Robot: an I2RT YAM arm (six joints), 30 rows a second.
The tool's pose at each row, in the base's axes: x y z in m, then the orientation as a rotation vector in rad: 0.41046, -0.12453, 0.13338, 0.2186, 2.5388, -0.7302; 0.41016, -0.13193, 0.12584, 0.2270, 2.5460, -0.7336; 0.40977, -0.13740, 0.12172, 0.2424, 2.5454, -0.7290; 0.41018, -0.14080, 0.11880, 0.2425, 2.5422, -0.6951; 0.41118, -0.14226, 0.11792, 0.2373, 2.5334, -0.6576; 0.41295, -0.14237, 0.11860, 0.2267, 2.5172, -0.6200; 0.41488, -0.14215, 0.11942, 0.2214, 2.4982, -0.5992; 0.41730, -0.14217, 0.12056, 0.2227, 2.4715, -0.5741; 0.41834, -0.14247, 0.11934, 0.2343, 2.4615, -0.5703; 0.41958, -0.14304, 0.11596, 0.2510, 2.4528, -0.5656; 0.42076, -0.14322, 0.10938, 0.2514, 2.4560, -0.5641; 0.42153, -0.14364, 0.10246, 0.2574, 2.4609, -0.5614; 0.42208, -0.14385, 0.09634, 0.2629, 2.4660, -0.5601
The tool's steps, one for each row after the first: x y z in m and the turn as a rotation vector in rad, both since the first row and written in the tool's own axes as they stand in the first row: 0.00385, -0.00288, 0.00941, 0.0030, 0.0094, 0.0027; 0.00612, -0.00572, 0.01523, 0.0027, 0.0122, 0.0142; 0.00714, -0.00714, 0.01937, -0.0206, 0.0041, 0.0232; 0.00668, -0.00770, 0.02121, -0.0468, -0.0108, 0.0312; 0.00480, -0.00761, 0.02149, -0.0734, -0.0338, 0.0376; 0.00273, -0.00726, 0.02156, -0.0870, -0.0556, 0.0444; 0.00006, -0.00712, 0.02172, -0.1017, -0.0833, 0.0588; -0.00025, -0.00653, 0.02320, -0.1011, -0.0900, 0.0704; 0.00033, -0.00512, 0.02651, -0.1003, -0.0941, 0.0854; 0.00256, -0.00193, 0.03196, -0.1017, -0.0911, 0.0850; 0.00530, 0.00110, 0.03761, -0.1030, -0.0852, 0.0883; 0.00784, 0.00387, 0.04247, -0.1035, -0.0790, 0.0908
